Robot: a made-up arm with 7 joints.
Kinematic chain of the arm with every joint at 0, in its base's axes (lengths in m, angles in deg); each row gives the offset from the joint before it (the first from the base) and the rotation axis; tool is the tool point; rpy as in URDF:
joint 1: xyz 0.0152 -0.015 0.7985 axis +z
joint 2: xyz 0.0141 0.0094 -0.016 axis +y
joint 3: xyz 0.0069 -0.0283 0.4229 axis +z
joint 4: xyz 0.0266 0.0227 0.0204 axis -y
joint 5: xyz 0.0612 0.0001 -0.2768 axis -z
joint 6: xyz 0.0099 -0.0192 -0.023 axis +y
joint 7: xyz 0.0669 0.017 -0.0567 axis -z
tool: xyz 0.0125 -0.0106 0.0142 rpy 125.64 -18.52 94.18
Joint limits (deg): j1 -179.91..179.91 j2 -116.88..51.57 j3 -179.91..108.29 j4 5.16..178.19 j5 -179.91..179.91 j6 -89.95..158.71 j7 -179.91..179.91
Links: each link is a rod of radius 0.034 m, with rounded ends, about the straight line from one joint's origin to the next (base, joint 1, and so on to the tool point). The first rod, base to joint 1, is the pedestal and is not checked.
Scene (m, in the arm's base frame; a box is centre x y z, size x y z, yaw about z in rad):
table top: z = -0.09
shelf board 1: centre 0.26 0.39 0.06 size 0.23 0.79 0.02 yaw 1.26
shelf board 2: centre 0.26 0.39 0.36 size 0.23 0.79 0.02 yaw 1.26
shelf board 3: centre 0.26 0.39 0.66 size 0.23 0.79 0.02 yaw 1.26
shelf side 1: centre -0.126 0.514 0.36 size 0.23 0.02 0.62 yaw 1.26
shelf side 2: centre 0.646 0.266 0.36 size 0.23 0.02 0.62 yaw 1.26
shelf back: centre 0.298 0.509 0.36 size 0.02 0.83 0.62 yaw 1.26
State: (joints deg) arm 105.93 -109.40 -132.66 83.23 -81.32 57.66 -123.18
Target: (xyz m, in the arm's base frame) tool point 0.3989 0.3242 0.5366
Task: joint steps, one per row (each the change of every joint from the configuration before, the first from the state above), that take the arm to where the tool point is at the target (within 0.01 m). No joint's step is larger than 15 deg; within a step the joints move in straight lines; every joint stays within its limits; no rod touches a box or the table.
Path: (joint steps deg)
1: 12.44 -0.47 4.04 -1.80 0.12 -0.81 0.49
2: 12.43 -0.48 4.05 -1.80 0.13 -0.80 0.49
3: 12.44 -0.47 4.04 -1.80 0.12 -0.81 0.48
4: 12.43 -0.47 4.04 -1.79 0.12 -0.81 0.49
5: 12.44 -0.47 4.04 -1.80 0.13 -0.81 0.49

